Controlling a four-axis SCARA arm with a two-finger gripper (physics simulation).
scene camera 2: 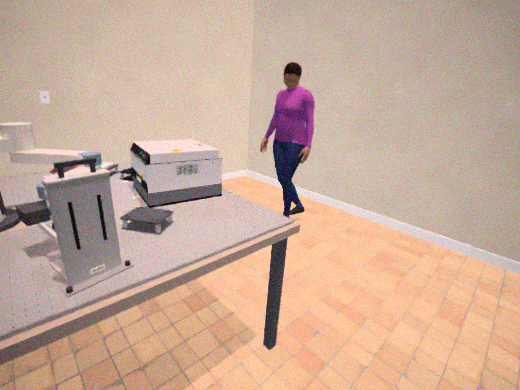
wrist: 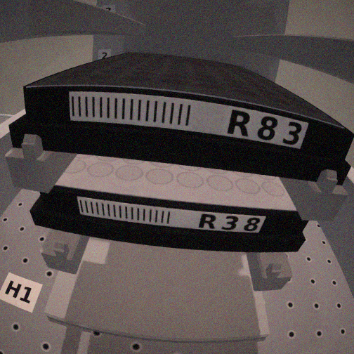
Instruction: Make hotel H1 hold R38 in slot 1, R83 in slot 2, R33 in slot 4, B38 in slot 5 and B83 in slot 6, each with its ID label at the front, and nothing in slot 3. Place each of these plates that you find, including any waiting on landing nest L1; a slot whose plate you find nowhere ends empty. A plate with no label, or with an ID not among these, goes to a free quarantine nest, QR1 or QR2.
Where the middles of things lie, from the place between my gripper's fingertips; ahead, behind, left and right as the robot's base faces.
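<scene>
Grey boxy instrument [scene camera 2: 159, 177]: my hand 460 mm to the right of it, 540 mm short of it.
</scene>
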